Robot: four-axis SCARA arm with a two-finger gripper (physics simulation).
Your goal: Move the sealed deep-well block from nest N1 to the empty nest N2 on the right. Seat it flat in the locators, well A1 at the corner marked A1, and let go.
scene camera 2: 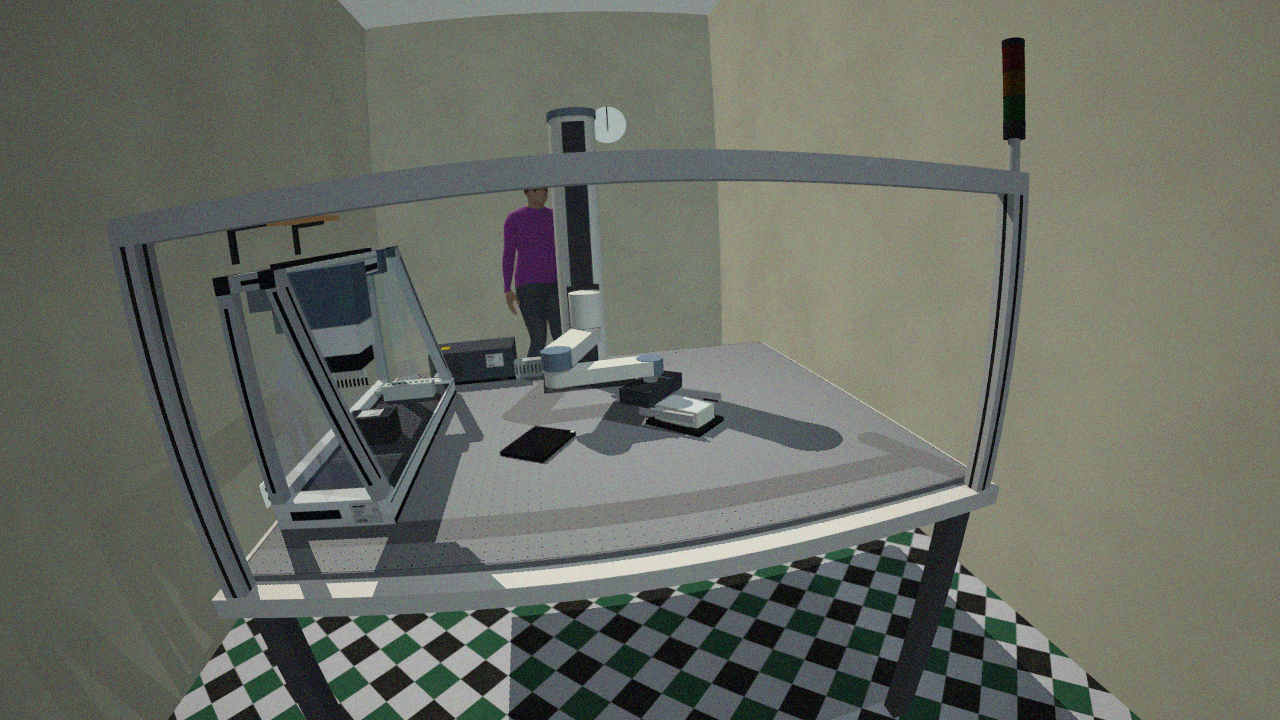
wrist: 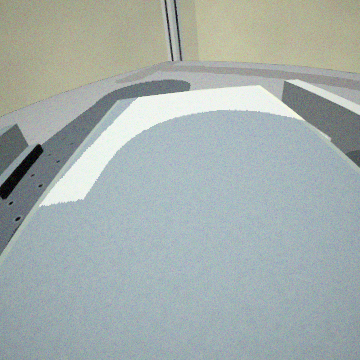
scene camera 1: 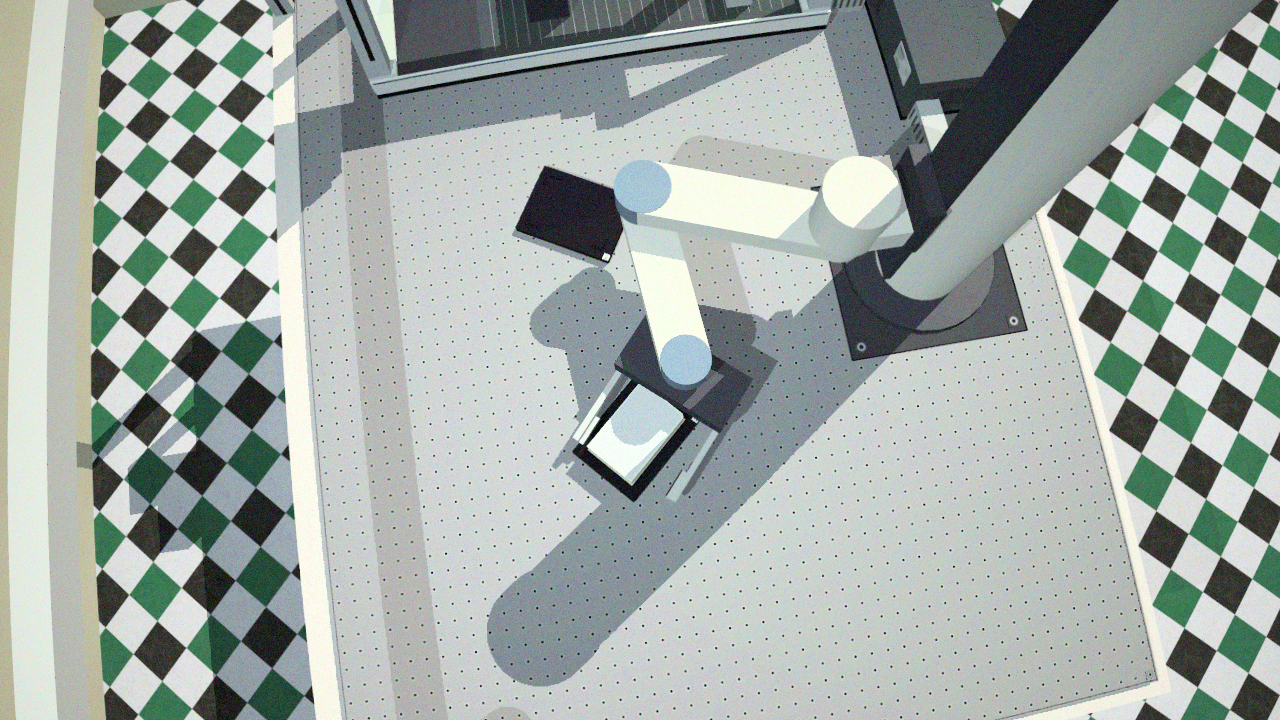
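Where they show: gripper, fingertip midpoint: [scene camera 2: 707, 407] [wrist: 150, 113] [scene camera 1: 623, 470]; arm's base at its link origin: [scene camera 1: 916, 260].
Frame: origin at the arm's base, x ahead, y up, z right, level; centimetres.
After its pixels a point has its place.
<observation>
The sealed deep-well block [scene camera 1: 637, 438] @[x 50.0, y 6.6, z -21.9 cm] [scene camera 2: 687, 410] @[x 54.8, y 6.5, z -20.3 cm] [wrist: 200, 225], pale with a flat lid, sits in black nest N1 [scene camera 1: 633, 493] @[x 51.9, y 2.5, z -29.4 cm] [scene camera 2: 684, 428] @[x 56.2, y 2.5, z -19.0 cm]. The empty black nest N2 [scene camera 1: 568, 214] @[x 55.0, y 2.5, z 16.3 cm] [scene camera 2: 537, 444] @[x 55.8, y 2.5, z 16.8 cm] lies apart from it, with a small white mark at one corner. My gripper [scene camera 1: 628, 465] @[x 52.7, y 5.8, z -26.1 cm] [scene camera 2: 707, 416] @[x 52.7, y 5.8, z -26.1 cm] [wrist: 150, 113] @[x 52.7, y 5.8, z -26.1 cm] is open and low, its fingers along two opposite sides of the block. In scene camera 1, the left finger is close to the block and the right one has a wider gap. In the wrist view the block hides part of the right finger. Well A1 cannot be made out.
A glass-sided enclosure [scene camera 1: 590, 55] @[x 47.1, y 3.2, z 45.0 cm] [scene camera 2: 340, 506] @[x 85.0, y 5.9, z 55.5 cm] stands beyond N2. A dark box [scene camera 1: 948, 44] @[x -10.3, y 12.8, z 31.6 cm] [scene camera 2: 480, 360] @[x -3.5, y 9.2, z 36.5 cm] stands near the arm's column [scene camera 1: 1029, 179] @[x 3.1, y 45.6, z -6.8 cm] [scene camera 2: 577, 232] @[x 7.7, y 49.8, z 0.4 cm]. A grey frame [scene camera 2: 787, 167] @[x 104.4, y 59.7, z -22.5 cm] spans the perforated table [scene camera 1: 850, 573] @[x 22.1, y 1.3, z -46.7 cm] [scene camera 2: 572, 501] @[x 82.0, y 1.3, z 10.1 cm]. A person [scene camera 2: 531, 250] stands behind.
</observation>
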